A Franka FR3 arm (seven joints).
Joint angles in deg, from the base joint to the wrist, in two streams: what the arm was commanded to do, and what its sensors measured. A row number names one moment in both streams.
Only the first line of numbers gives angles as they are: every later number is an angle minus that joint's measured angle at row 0.
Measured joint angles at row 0:
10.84 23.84 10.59 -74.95 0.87 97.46 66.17
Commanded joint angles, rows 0 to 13:
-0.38 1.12 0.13 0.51 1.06 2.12 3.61
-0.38 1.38 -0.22 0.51 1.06 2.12 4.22
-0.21 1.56 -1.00 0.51 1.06 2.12 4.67
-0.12 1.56 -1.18 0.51 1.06 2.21 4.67
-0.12 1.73 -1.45 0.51 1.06 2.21 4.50
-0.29 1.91 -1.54 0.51 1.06 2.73 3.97
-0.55 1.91 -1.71 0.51 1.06 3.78 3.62
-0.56 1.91 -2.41 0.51 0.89 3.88 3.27
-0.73 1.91 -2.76 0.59 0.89 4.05 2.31
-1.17 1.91 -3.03 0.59 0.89 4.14 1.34
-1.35 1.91 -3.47 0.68 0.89 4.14 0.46
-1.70 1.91 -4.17 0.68 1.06 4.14 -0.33
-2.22 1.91 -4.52 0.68 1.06 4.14 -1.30
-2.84 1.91 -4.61 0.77 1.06 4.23 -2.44
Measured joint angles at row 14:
-0.73 1.25 -3.91 0.04 0.02 3.05 1.92
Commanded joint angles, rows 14 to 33:
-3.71 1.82 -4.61 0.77 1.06 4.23 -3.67
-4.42 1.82 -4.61 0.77 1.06 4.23 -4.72
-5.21 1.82 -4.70 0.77 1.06 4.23 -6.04
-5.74 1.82 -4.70 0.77 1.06 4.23 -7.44
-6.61 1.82 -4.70 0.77 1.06 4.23 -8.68
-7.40 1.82 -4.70 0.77 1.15 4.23 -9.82
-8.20 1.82 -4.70 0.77 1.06 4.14 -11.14
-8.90 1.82 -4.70 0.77 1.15 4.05 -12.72
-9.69 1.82 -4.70 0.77 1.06 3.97 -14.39
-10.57 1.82 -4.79 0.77 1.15 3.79 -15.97
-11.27 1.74 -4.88 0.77 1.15 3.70 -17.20
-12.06 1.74 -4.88 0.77 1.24 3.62 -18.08
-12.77 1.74 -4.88 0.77 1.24 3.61 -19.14
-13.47 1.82 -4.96 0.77 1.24 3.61 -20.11
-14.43 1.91 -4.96 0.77 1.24 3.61 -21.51
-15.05 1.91 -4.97 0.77 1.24 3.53 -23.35
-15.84 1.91 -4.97 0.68 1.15 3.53 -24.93
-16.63 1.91 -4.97 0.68 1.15 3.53 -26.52
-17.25 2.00 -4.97 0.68 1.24 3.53 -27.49
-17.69 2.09 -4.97 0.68 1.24 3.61 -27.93
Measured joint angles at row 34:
-15.29 1.44 -5.32 0.06 0.02 3.55 -23.61
